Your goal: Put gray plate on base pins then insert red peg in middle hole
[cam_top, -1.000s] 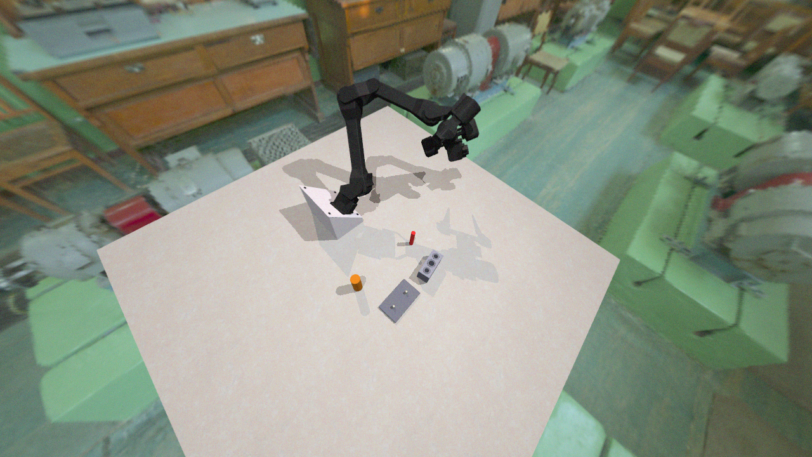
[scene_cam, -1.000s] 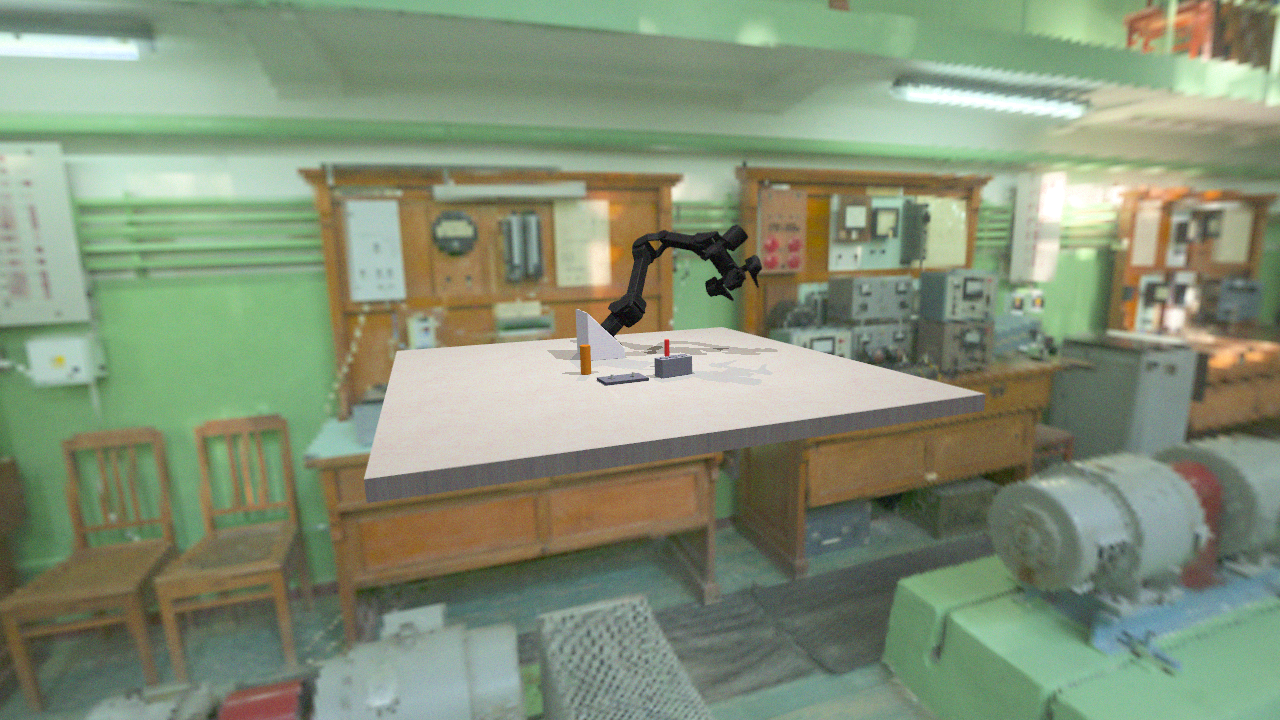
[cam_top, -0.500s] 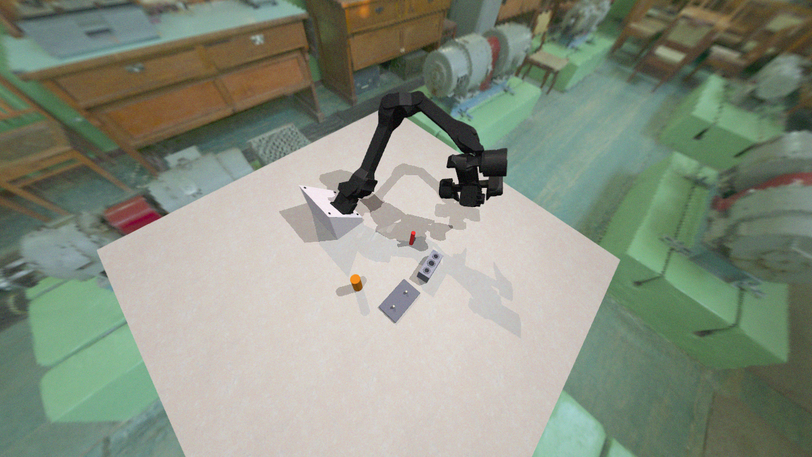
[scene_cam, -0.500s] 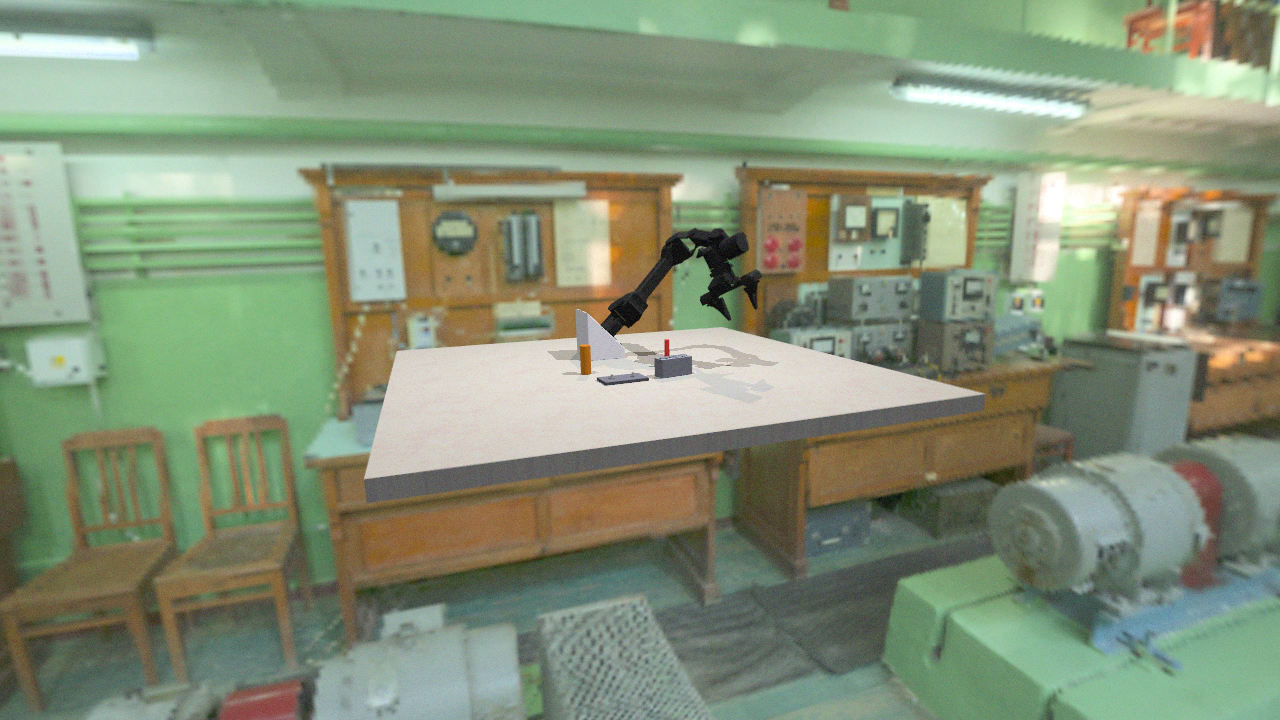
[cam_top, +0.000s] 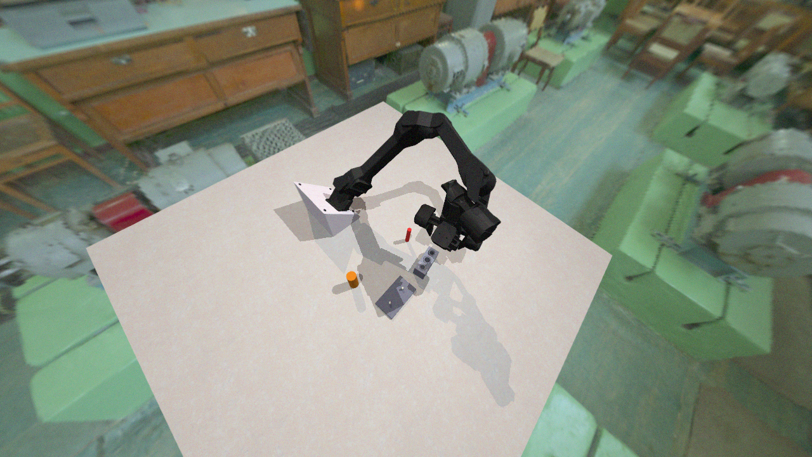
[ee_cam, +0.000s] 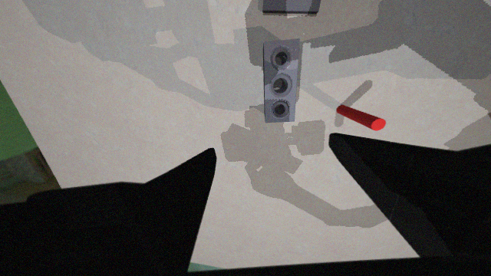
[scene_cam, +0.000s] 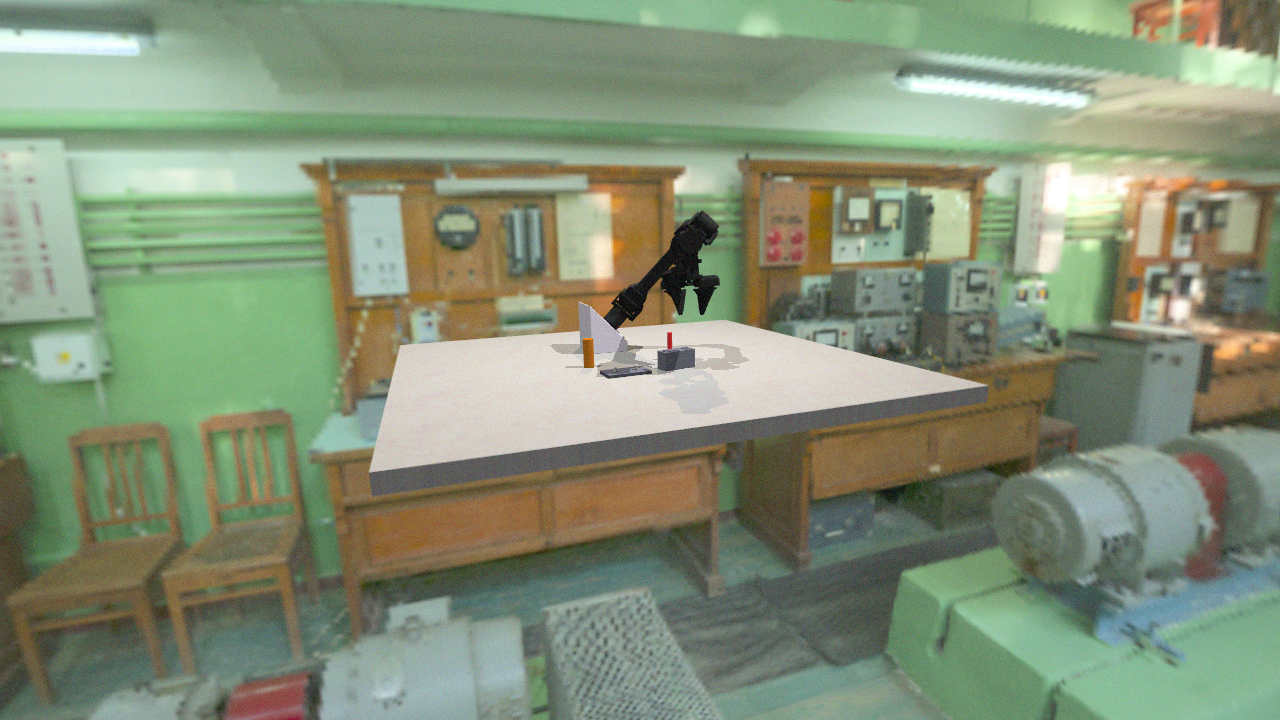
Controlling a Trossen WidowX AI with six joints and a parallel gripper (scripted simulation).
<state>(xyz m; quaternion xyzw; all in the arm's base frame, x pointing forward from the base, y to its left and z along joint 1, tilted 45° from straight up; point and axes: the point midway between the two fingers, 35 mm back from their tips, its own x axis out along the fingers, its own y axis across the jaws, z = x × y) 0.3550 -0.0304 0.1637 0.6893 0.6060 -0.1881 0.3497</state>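
Now: gripper tip 10 mm past the gray plate, 40 mm to the left of it and 110 mm above it. Also, from my gripper tip: red peg: 120 mm behind, 100 mm below; dark base: 20 mm behind, 190 mm to the right, 130 mm below; orange peg: 150 mm behind, 240 mm to the right, 100 mm below.
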